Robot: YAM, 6 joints.
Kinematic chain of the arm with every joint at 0, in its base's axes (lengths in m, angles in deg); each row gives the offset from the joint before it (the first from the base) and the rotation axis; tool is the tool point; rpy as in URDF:
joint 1: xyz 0 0 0.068 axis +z
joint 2: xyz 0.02 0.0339 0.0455 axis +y
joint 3: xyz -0.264 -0.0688 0 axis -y
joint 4: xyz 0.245 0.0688 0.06 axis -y
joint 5: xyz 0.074 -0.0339 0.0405 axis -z
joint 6: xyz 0.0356 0 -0.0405 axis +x
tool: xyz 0 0 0 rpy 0 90 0
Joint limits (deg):
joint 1: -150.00..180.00
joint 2: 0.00..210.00
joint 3: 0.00..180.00
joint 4: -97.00..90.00
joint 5: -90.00..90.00
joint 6: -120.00..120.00
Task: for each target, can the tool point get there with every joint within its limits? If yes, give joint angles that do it. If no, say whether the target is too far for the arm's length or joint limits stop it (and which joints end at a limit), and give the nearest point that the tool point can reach.
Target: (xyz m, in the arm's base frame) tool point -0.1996 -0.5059 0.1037
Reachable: yes | joints -114.76 160.11 143.99 -59.61 -59.49 -66.07
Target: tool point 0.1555 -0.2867 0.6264
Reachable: yes | joints -66.89 108.75 148.64 0.42 -59.01 98.59
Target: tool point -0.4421 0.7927 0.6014
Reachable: no: too far | nearest point -0.2769 0.4965 0.4150 | short by 0.387 m
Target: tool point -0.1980 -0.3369 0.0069
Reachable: yes | joints -120.67 134.92 74.10 -22.63 -2.47 25.93
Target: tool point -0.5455 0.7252 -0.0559
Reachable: no: too far | nearest point -0.3816 0.5073 -0.0038 | short by 0.278 m
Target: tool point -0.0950 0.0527 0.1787
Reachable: yes | joints 144.49 43.14 26.69 -58.11 -20.25 -69.54
